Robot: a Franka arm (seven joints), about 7 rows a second.
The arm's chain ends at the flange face. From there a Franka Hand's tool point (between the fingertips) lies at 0.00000 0.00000 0.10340 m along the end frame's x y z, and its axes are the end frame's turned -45 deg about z.
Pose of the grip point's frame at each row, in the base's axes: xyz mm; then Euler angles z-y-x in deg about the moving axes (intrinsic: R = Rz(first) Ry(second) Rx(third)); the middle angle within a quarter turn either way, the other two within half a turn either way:
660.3 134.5 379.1 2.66 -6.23 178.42
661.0 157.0 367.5 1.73 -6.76 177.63
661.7 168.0 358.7 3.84 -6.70 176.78
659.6 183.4 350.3 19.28 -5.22 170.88
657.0 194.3 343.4 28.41 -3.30 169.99
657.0 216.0 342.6 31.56 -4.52 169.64
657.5 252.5 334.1 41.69 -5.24 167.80
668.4 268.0 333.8 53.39 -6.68 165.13
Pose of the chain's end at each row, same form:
649.0 136.8 481.9 -42.59 -5.52 -176.70
648.7 160.9 470.1 -43.59 -6.45 -176.87
649.3 173.0 461.2 -41.50 -7.00 -177.51
645.4 195.8 452.0 -25.89 -10.13 177.25
643.3 207.3 445.1 -16.49 -9.40 175.23
640.4 227.6 444.0 -13.47 -10.51 175.86
636.1 262.7 434.7 -3.34 -12.32 175.05
640.2 274.5 433.1 8.30 -15.22 174.17

